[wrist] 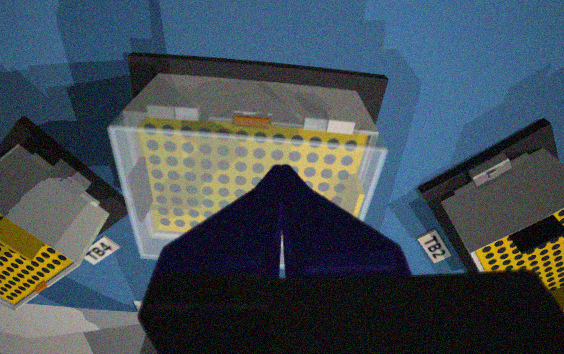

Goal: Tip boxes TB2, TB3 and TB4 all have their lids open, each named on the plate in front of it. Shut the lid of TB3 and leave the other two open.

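Frame: origin at the arm's base, x back, y right, z up, level; centimetres.
Seen in the pictures: gripper, fingertip midpoint: (281,177).
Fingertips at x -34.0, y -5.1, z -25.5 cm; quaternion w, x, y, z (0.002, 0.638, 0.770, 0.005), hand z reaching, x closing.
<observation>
Offsets run from my fingertips to a thing's top centre. "*": to the spot under its first point. Level surfaces: height alone.
The middle box, TB3 by its place between the other two, holds a yellow perforated rack (215,167). Its clear lid {* dx +2.9, dy -7.1, dz -1.0 cm} (126,192) stretches over the rack, its left edge outside the box and its front edge partly behind my fingers; its exact tilt is hard to judge. My gripper (281,177) is shut and empty, its tips in front of the middle of the rack in view; contact with the lid cannot be told. TB4 {dx +14.2, dy -18.5, dz -2.1 cm} (37,210) at the left and TB2 {dx +7.7, dy +20.5, dz -2.1 cm} (505,200) at the right have their lids raised. The TB3 plate is mostly hidden.
The TB4 plate {* dx +17.8, dy -14.2, dz -8.5 cm} (101,250) and TB2 plate {* dx +11.6, dy +16.7, dz -8.5 cm} (434,246) lie beside the middle box. Dark backing panels {* dx -2.2, dy +5.1, dz -7.9 cm} (370,82) {* dx +1.2, dy +15.8, dz -8.6 cm} (485,152) stand behind the boxes. A blue surface {dz -8.7 cm} (450,60) lies around them, with a pale grey area (40,325) at lower left.
</observation>
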